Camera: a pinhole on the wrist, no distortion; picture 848 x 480 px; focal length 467.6 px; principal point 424.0 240.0 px. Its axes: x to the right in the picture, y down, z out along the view. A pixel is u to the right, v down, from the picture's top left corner.
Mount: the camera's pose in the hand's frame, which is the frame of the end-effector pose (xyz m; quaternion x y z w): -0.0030 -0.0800 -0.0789 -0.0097 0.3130 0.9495 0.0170
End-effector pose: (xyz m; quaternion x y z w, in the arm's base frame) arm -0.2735 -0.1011 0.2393 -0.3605 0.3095 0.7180 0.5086
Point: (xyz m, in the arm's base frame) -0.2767 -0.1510 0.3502
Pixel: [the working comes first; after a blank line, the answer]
In the camera's frame: 0.1137 -0.0216 0.1444

792.4 170.0
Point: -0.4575 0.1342 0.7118
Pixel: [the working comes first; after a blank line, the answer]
In the camera's frame: 0.2193 0.1655 0.5900

597.8 371.2
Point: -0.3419 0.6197 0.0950
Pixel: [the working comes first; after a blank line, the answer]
In the camera's frame: -0.5230 0.3970 0.4320

outside the picture
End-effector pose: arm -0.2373 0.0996 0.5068 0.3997 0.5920 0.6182 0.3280
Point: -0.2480 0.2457 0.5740
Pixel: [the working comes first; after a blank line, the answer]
In the camera's frame: -0.1438 -0.0318 0.1884

67.0 161.0
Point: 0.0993 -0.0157 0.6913
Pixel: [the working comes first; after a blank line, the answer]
In the camera's frame: 0.2338 -0.0398 0.4335

676.2 197.1
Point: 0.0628 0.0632 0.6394
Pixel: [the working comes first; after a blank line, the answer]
In the camera's frame: 0.1512 0.0094 0.4015

600.1 251.0
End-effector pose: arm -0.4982 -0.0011 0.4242 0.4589 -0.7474 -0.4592 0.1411
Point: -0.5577 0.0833 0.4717
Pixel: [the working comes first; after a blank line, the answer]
In the camera's frame: 0.0441 -0.0490 0.2094

522.3 130.5
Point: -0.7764 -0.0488 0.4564
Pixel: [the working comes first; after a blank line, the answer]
In the camera's frame: -0.1844 -0.0855 0.3189

153.6 114.6
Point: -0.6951 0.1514 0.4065
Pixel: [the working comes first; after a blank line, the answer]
In the camera's frame: 0.0081 0.0175 0.3579

434.5 262.8
